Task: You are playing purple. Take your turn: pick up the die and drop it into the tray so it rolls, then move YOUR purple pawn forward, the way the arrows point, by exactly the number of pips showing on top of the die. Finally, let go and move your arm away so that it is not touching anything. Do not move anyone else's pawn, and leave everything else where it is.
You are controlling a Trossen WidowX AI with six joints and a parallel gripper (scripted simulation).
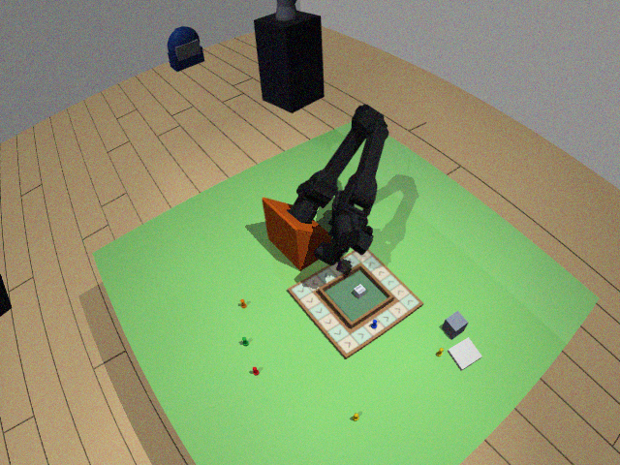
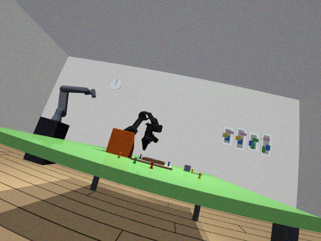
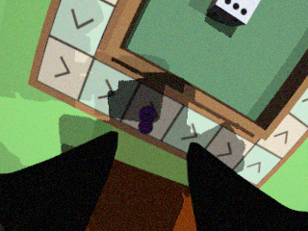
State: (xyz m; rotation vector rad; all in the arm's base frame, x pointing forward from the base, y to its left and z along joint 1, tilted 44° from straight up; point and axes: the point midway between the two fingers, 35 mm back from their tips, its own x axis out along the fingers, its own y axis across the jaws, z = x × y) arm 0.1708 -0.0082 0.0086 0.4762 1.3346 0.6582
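My gripper tip is now 1 cm past the purple pawn and 5 cm above it. From my gripper tip the other things lie so: blue pawn: 20 cm ahead, 8 cm to the right, 5 cm below; then die: 10 cm ahead, 3 cm to the right, 5 cm below; then green tray: 10 cm ahead, 4 cm to the right, 7 cm below.
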